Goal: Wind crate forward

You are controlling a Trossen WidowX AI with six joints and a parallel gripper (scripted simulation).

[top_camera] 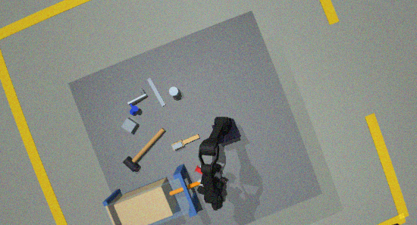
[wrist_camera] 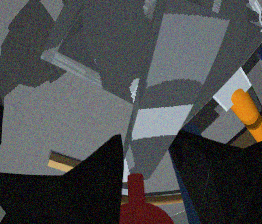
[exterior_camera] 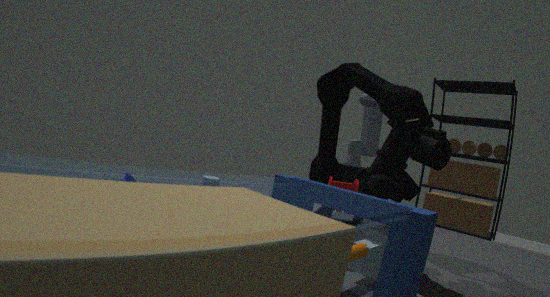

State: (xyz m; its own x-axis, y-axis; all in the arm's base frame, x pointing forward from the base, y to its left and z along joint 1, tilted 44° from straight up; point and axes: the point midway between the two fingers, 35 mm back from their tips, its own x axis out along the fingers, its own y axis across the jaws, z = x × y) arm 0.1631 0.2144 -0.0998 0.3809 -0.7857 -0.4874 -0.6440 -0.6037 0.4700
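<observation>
Now: the red knob 4 cm above my gripper tip, 3 cm to the right of it and 2 cm ahead of it. From my gripper tip the other things lie so: blue steel frame 12 cm ahead, 8 cm to the left, 2 cm above; winch handle 2 cm above; winch 6 cm below, 5 cm to the left, 5 cm behind.
</observation>
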